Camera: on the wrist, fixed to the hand. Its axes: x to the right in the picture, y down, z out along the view.
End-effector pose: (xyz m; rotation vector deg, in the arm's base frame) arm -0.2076 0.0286 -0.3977 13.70 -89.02 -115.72
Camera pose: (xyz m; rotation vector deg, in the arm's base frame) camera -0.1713 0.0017 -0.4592 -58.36 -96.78 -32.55
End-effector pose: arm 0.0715 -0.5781 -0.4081 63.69 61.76 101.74
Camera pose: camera 0.0331 -0.6034 -0.4690 -134.85 -13.66 -85.92
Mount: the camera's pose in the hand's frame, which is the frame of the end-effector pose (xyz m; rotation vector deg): -0.0275 -0.0410 -0.0582 28.89 -31.01 80.88
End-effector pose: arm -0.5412 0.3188 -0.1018 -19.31 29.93 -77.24
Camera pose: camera -0.6103 0.3413 -0.1250 7.01 -6.24 2.43
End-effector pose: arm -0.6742 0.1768 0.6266 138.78 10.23 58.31
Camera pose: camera -0.7315 0.2271 0.6234 -126.82 77.27 -29.63
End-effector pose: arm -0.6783 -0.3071 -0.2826 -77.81 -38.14 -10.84
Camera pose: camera -0.7014 -0.3781 -0.2667 -62.84 -2.12 80.96
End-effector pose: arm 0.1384 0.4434 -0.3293 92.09 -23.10 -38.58
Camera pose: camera 0.1491 0.5117 -0.3617 64.38 -112.64 8.75
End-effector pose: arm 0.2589 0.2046 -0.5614 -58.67 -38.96 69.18
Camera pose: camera 0.3198 0.1613 -0.5459 -37.64 6.34 158.48
